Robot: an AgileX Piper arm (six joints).
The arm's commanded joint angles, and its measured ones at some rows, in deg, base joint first. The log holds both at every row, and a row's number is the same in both.
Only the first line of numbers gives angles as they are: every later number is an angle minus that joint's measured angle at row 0.
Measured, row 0:
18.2 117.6 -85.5 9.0 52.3 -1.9
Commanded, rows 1 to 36:
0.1 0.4 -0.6 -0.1 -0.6 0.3
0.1 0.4 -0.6 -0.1 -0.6 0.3
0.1 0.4 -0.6 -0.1 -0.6 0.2
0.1 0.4 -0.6 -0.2 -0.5 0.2
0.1 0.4 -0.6 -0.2 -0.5 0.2
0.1 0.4 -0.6 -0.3 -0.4 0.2
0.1 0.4 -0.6 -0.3 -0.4 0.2
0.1 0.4 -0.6 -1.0 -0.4 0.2
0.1 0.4 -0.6 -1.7 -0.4 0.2
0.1 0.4 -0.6 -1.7 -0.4 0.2
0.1 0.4 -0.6 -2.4 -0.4 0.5
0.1 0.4 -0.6 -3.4 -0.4 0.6
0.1 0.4 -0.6 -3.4 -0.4 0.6
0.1 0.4 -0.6 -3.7 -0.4 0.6
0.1 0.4 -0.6 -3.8 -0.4 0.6
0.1 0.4 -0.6 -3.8 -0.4 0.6
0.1 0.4 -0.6 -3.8 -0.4 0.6
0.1 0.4 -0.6 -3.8 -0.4 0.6
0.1 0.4 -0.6 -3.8 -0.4 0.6
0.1 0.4 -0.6 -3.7 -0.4 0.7
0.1 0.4 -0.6 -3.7 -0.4 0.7
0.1 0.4 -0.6 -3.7 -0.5 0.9
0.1 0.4 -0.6 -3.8 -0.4 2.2
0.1 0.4 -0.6 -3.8 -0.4 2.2
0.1 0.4 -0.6 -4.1 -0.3 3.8
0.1 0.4 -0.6 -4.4 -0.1 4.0
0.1 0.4 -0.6 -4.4 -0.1 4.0
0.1 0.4 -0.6 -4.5 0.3 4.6
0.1 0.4 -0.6 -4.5 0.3 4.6
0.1 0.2 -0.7 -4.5 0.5 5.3
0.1 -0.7 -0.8 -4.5 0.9 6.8
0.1 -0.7 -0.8 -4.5 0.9 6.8
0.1 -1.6 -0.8 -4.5 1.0 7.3
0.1 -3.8 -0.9 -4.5 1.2 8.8
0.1 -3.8 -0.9 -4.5 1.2 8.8
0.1 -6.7 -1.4 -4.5 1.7 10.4
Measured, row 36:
0.0 -2.6 -0.5 -4.1 0.6 7.9
